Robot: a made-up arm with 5 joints.
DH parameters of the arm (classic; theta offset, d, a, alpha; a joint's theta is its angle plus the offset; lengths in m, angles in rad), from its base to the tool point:
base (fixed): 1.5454 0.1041 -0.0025 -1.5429
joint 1: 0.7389 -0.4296 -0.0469 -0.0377
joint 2: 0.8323 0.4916 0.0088 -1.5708
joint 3: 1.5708 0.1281 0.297 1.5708
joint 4: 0 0.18 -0.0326 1.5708
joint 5: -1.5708 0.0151 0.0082 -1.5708
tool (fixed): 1.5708 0.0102 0 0
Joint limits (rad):
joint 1: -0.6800..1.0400
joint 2: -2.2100..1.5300
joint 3: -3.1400..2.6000
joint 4: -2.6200..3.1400
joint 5: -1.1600..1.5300
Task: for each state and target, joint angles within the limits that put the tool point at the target. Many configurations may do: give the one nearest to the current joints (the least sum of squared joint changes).
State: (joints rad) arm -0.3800 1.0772 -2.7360 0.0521 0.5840
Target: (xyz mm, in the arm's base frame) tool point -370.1 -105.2 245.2
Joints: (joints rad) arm -0.5489 0.9377 -2.9625 -0.0150 0.5482
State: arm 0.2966 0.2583 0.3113 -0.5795 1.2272
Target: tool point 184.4 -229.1 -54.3
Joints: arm 0.1306 0.1468 -0.1190 -0.5841 1.2444
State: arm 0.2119 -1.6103 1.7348 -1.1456 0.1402
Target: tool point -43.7 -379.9 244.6
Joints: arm 0.3213 -1.1523 2.0778 -1.6368 0.1966
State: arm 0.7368 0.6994 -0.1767 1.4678 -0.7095
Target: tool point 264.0 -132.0 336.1
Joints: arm 0.9529 1.1004 -0.0664 2.2668 -0.8274
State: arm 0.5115 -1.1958 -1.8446 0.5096 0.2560
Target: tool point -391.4 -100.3 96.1
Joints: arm 1.0400 -1.3750 -2.5039 0.3962 0.0503
